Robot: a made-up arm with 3 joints.
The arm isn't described. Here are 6 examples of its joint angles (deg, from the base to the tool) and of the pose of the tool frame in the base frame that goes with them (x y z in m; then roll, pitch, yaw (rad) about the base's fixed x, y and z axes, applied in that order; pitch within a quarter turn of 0, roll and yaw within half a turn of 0).
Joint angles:
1: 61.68 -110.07 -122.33
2: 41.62 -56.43 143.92
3: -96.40 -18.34 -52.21
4: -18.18 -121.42 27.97
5: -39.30 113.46 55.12
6: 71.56 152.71 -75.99
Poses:
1: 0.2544 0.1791 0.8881 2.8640 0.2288 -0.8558
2: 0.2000 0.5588 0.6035 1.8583 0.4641 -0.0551
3: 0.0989 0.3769 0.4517 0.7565 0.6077 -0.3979
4: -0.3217 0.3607 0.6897 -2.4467 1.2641 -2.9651
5: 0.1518 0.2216 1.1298 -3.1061 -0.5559 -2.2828
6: 0.0768 0.1816 0.9764 3.0202 -0.2980 -2.5625
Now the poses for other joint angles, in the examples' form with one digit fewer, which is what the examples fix.
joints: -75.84 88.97 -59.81
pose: 0.203 0.019 0.446 0.677 0.360 -2.311
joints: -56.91 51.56 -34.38
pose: 0.351 0.078 0.528 0.981 0.012 -1.542
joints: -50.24 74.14 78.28
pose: 0.200 0.304 1.093 2.961 -0.691 -1.502
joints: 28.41 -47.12 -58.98
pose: 0.003 -0.108 0.694 -1.499 -0.257 -0.479
